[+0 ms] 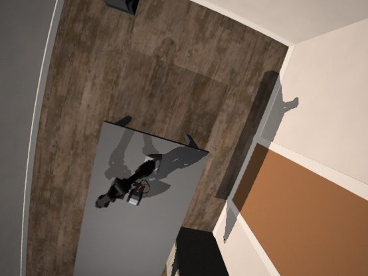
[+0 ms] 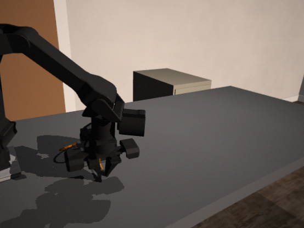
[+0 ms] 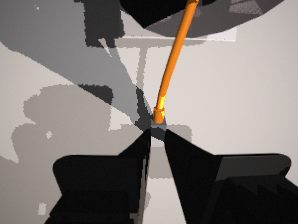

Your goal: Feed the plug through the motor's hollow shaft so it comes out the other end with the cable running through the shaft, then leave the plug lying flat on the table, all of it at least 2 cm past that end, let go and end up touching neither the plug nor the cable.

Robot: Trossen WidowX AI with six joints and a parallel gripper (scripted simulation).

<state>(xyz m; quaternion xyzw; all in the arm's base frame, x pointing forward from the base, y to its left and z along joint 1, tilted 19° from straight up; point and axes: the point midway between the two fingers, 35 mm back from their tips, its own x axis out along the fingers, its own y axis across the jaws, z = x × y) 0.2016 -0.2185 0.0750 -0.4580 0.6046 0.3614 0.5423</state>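
Right now the grey plug is 3 cm below my hand and 1 cm to the left of it. The rest, counted from my hand: thin grey plate 13 cm to the left, 7 cm ahead, 4 cm below.
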